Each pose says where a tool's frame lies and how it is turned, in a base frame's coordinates. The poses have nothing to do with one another.
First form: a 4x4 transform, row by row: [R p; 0 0 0 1], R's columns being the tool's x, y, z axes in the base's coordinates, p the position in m. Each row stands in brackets.
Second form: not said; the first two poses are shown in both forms.
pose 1, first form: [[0.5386, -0.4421, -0.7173, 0.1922], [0.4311, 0.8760, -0.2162, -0.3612], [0.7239, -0.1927, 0.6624, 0.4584], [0, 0, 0, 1]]
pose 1, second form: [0.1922, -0.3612, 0.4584, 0.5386, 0.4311, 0.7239, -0.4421, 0.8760, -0.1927]
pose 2, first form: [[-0.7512, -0.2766, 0.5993, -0.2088], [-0.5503, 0.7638, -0.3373, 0.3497], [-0.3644, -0.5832, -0.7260, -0.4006], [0, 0, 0, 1]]
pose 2, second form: [-0.2088, 0.3497, -0.4006, -0.7512, -0.5503, -0.3644, -0.2766, 0.7638, -0.5832]
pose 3, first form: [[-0.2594, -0.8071, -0.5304, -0.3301], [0.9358, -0.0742, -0.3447, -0.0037], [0.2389, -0.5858, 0.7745, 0.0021], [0, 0, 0, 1]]
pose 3, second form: [-0.3301, -0.0037, 0.0021, -0.2594, 0.9358, 0.2389, -0.8071, -0.0742, -0.5858]
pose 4, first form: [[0.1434, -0.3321, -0.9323, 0.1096], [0.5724, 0.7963, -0.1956, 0.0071], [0.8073, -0.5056, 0.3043, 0.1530], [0, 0, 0, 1]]
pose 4, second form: [0.1096, 0.0071, 0.1530, 0.1434, 0.5724, 0.8073, -0.3321, 0.7963, -0.5056]
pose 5, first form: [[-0.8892, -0.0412, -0.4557, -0.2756], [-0.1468, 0.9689, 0.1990, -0.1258], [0.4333, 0.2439, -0.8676, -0.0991], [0, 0, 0, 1]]
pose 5, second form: [-0.2756, -0.1258, -0.0991, -0.8892, -0.1468, 0.4333, -0.0412, 0.9689, 0.2439]
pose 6, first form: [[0.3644, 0.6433, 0.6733, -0.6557], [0.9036, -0.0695, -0.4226, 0.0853], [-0.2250, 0.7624, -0.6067, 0.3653], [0, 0, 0, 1]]
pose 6, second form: [-0.6557, 0.0853, 0.3653, 0.3644, 0.9036, -0.2250, 0.6433, -0.0695, 0.7624]
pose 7, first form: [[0.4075, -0.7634, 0.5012, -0.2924], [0.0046, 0.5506, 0.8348, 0.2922], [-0.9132, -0.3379, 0.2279, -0.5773], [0, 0, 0, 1]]
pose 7, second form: [-0.2924, 0.2922, -0.5773, 0.4075, 0.0046, -0.9132, -0.7634, 0.5506, -0.3379]
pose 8, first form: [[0.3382, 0.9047, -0.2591, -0.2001], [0.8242, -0.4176, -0.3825, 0.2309], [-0.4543, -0.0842, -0.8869, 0.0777], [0, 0, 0, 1]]
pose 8, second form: [-0.2001, 0.2309, 0.0777, 0.3382, 0.8242, -0.4543, 0.9047, -0.4176, -0.0842]
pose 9, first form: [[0.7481, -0.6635, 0.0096, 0.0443], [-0.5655, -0.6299, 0.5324, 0.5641], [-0.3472, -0.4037, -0.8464, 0.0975], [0, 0, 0, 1]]
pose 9, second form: [0.0443, 0.5641, 0.0975, 0.7481, -0.5655, -0.3472, -0.6635, -0.6299, -0.4037]
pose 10, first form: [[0.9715, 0.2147, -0.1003, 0.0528], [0.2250, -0.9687, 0.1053, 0.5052], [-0.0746, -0.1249, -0.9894, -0.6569], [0, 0, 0, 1]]
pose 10, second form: [0.0528, 0.5052, -0.6569, 0.9715, 0.2250, -0.0746, 0.2147, -0.9687, -0.1249]
